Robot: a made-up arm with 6 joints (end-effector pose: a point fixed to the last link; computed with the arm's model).
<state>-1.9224 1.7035 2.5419 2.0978 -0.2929 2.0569</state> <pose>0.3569 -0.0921 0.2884 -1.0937 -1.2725 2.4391</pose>
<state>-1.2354 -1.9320 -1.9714 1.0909 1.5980 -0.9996</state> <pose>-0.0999 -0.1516 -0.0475 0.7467 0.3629 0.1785</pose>
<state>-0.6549 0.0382 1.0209 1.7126 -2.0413 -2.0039</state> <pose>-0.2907 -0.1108 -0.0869 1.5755 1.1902 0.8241</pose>
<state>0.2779 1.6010 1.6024 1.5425 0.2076 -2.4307</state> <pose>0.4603 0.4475 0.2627 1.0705 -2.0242 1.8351</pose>
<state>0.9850 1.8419 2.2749 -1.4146 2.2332 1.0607</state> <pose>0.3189 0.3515 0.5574 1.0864 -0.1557 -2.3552</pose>
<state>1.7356 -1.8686 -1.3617 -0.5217 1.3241 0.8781</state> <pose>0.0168 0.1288 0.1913 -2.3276 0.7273 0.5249</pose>
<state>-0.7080 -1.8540 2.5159 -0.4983 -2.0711 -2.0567</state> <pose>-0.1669 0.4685 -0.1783 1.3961 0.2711 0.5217</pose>
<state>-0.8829 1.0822 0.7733 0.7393 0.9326 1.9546</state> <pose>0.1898 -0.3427 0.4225 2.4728 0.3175 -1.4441</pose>
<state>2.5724 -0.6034 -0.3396 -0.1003 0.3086 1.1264</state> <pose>0.1239 0.1566 -0.0977 -0.6734 -0.1942 1.4944</pose>
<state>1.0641 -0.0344 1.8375 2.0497 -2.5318 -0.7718</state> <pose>0.2088 -0.0955 0.0641 0.7942 -1.9902 -2.0026</pose>
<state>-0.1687 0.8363 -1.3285 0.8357 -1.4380 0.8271</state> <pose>-0.2715 -0.3631 0.1588 1.6855 0.7198 2.0181</pose>
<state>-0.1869 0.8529 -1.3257 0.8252 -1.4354 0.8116</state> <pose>-0.2781 -0.3578 0.1564 1.6880 0.6963 2.0243</pose>
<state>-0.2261 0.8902 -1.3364 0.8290 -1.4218 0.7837</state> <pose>-0.2890 -0.3418 0.1440 1.6517 0.6443 2.0376</pose>
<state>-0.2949 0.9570 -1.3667 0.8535 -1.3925 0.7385</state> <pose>-0.3023 -0.3109 0.1179 1.5568 0.5603 2.0546</pose>
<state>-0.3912 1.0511 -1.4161 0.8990 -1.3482 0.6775</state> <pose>-0.3105 -0.2688 0.0804 1.4028 0.4639 2.0617</pose>
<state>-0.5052 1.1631 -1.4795 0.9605 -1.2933 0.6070</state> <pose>-0.3068 -0.2259 0.0389 1.2084 0.3847 2.0426</pose>
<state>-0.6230 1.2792 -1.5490 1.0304 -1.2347 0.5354</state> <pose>-0.2919 -0.1928 0.0019 1.0063 0.3417 1.9912</pose>
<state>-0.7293 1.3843 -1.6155 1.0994 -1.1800 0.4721</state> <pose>-0.2730 -0.1745 -0.0245 0.8294 0.3348 1.9164</pose>
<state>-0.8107 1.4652 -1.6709 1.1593 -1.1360 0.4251</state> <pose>-0.2572 -0.1687 -0.0394 0.6976 0.3498 1.8381</pose>
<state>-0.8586 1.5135 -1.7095 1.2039 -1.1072 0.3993</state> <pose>-0.2473 -0.1699 -0.0453 0.6160 0.3700 1.7773</pose>
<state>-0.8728 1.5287 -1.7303 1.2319 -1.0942 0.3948</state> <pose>-0.2424 -0.1740 -0.0458 0.5777 0.3852 1.7446</pose>
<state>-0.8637 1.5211 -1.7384 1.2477 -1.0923 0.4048</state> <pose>-0.2403 -0.1790 -0.0439 0.5670 0.3947 1.7346</pose>
